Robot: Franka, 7 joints.
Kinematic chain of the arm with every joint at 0, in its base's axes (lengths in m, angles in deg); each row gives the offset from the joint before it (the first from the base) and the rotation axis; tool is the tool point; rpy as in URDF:
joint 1: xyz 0 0 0.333 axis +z
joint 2: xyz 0 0 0 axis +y
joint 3: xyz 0 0 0.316 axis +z
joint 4: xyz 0.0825 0 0 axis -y
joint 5: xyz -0.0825 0 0.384 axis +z
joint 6: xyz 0 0 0 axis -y
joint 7: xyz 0.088 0 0 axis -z
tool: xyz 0 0 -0.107 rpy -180 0 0
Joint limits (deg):
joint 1: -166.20..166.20
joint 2: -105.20..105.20
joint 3: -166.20..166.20
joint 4: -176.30..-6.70
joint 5: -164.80..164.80
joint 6: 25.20..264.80
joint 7: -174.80..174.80
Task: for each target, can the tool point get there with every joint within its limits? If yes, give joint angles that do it. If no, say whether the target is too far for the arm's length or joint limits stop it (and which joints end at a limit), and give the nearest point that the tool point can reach.
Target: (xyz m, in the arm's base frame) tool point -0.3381 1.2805 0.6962
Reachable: no: too far | nearest point -0.2112 0.7999 0.5599 | short by 0.515 m
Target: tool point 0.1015 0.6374 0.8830
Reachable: yes | joints -126.36 -44.14 -86.25 -36.79 -126.03 115.32 19.41
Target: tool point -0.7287 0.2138 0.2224
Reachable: yes | joints -53.60 -85.79 -96.06 -69.49 -111.56 85.76 113.37
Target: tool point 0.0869 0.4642 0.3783
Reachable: yes | joints 138.77 -14.57 -67.85 -144.77 119.26 103.42 47.77
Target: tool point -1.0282 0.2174 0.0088
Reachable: no: too far | nearest point -0.8020 0.1696 0.0801 | short by 0.242 m
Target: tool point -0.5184 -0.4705 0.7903
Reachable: yes | joints -105.07 38.89 -68.37 -54.29 -19.48 166.11 55.10
